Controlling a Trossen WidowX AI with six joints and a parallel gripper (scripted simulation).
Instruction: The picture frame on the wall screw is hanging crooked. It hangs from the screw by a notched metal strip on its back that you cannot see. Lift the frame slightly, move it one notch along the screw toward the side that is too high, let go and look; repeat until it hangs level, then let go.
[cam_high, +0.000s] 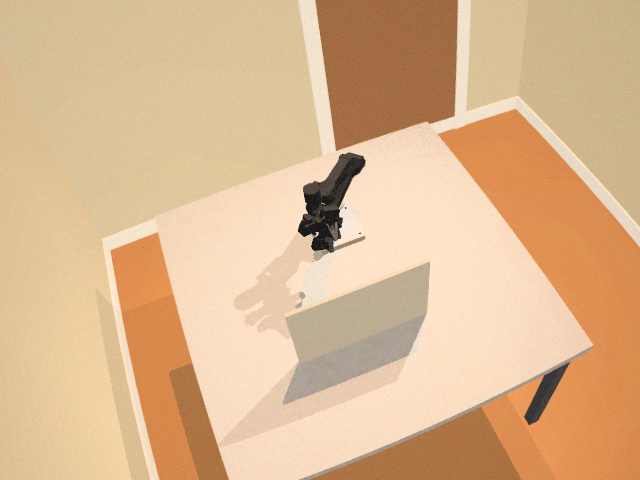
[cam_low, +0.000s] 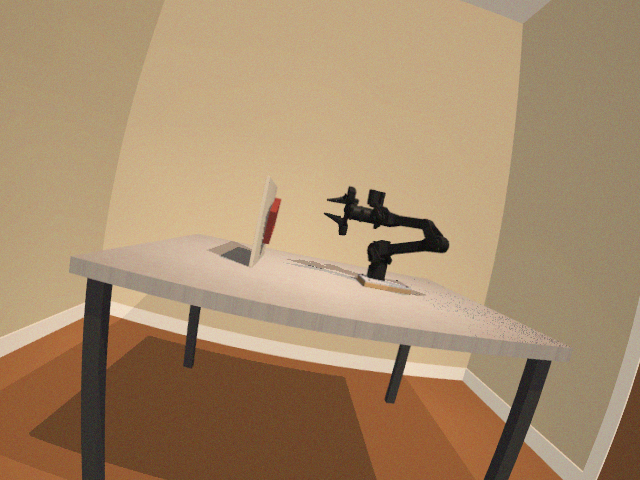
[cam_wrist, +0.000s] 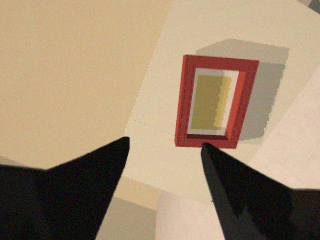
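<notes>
Now: the red picture frame 200 mm ahead of my gripper tip, 90 mm below it and 10 mm to the left of it. The rest, counted from my gripper tip: wall panel: 210 mm ahead, 100 mm below, 30 mm to the left.
</notes>
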